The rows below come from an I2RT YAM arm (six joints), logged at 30 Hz.
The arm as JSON. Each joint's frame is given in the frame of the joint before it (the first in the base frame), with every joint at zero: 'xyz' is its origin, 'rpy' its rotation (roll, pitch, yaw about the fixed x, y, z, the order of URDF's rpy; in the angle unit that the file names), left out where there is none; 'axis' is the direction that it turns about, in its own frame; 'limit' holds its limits. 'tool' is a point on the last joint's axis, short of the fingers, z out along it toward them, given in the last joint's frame.
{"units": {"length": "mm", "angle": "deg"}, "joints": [
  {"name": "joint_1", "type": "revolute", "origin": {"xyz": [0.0, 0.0, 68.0]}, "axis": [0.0, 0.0, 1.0], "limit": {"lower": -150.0, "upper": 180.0}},
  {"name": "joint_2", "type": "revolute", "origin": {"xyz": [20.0, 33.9, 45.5]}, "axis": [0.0, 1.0, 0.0], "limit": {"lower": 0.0, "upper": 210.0}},
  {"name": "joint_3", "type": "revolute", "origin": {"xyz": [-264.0, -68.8, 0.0]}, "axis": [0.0, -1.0, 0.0], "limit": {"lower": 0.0, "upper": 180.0}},
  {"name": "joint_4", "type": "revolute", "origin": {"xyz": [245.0, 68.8, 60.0]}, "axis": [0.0, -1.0, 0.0], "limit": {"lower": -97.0, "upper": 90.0}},
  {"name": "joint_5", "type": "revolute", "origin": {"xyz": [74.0, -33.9, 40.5]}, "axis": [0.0, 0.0, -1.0], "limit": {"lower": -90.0, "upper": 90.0}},
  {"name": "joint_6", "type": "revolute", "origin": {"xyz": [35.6, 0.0, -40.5]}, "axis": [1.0, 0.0, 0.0], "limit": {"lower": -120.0, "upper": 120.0}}
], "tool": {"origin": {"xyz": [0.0, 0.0, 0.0], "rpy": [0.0, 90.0, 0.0]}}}
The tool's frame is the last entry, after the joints.
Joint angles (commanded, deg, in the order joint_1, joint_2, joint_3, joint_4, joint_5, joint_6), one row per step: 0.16, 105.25, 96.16, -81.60, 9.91, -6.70; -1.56, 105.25, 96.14, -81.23, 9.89, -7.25; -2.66, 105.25, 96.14, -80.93, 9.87, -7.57; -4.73, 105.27, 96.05, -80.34, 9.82, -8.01; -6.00, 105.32, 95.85, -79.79, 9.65, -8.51; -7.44, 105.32, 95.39, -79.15, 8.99, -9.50; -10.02, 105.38, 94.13, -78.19, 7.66, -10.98; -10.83, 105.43, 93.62, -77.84, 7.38, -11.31; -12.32, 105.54, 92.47, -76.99, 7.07, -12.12; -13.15, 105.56, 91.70, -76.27, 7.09, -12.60; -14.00, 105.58, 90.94, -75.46, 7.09, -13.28; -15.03, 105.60, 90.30, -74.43, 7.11, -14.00; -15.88, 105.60, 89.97, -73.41, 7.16, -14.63; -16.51, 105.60, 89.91, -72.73, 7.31, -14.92; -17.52, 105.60, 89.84, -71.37, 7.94, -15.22
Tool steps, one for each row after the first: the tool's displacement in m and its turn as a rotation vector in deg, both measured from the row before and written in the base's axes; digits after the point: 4 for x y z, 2 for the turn. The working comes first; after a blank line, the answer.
Tool pose at each row, in the base's axes (x y z in m, rotation vector in deg; the steps are taken from these numbers as rounded here): 0.3395, -0.0052, 0.2797, 10.75, -177.76, 15.35; 0.3399, -0.0154, 0.2796, 8.89, -178.02, 15.34; 0.3401, -0.0219, 0.2796, 7.65, -178.26, 15.34; 0.3402, -0.0342, 0.2791, 5.06, -178.62, 15.33; 0.3402, -0.0418, 0.2779, 3.82, -178.84, 15.12; 0.3396, -0.0500, 0.2758, 3.11, -179.00, 14.13; 0.3370, -0.0644, 0.2698, 1.44, -178.75, 11.93; 0.3360, -0.0689, 0.2673, 0.71, -178.56, 11.41; 0.3340, -0.0774, 0.2616, -0.31, -178.12, 10.73; 0.3328, -0.0823, 0.2581, -0.84, -177.97, 10.70; 0.3317, -0.0872, 0.2546, -1.11, -177.91, 10.67; 0.3308, -0.0934, 0.2517, -1.63, -178.14, 10.82; 0.3306, -0.0986, 0.2502, -2.04, -178.68, 11.18; 0.3305, -0.1027, 0.2500, -2.64, -179.14, 11.69; 0.3309, -0.1096, 0.2499, 3.90, 178.96, -13.18

0.0004, -0.0102, -0.0001, 0.02, -0.26, -1.18; 0.0002, -0.0065, 0.0000, 0.01, -0.25, -0.78; 0.0001, -0.0123, -0.0005, 0.02, -0.41, -1.63; 0.0000, -0.0076, -0.0012, 0.15, -0.23, -0.78; -0.0006, -0.0082, -0.0021, 0.64, -0.09, -0.45; -0.0026, -0.0144, -0.0060, 1.38, 0.37, -1.10; -0.0010, -0.0045, -0.0025, 0.32, 0.20, -0.48; -0.0020, -0.0085, -0.0057, 0.41, 0.44, -0.69; -0.0012, -0.0049, -0.0035, 0.01, 0.13, -0.35; -0.0011, -0.0049, -0.0035, 0.01, 0.05, -0.18; -0.0009, -0.0062, -0.0029, -0.09, -0.26, -0.32; -0.0002, -0.0052, -0.0015, -0.22, -0.58, -0.22; -0.0001, -0.0041, -0.0002, -0.32, -0.52, -0.35; 0.0004, -0.0069, -0.0001, -0.97, -1.01, -0.74
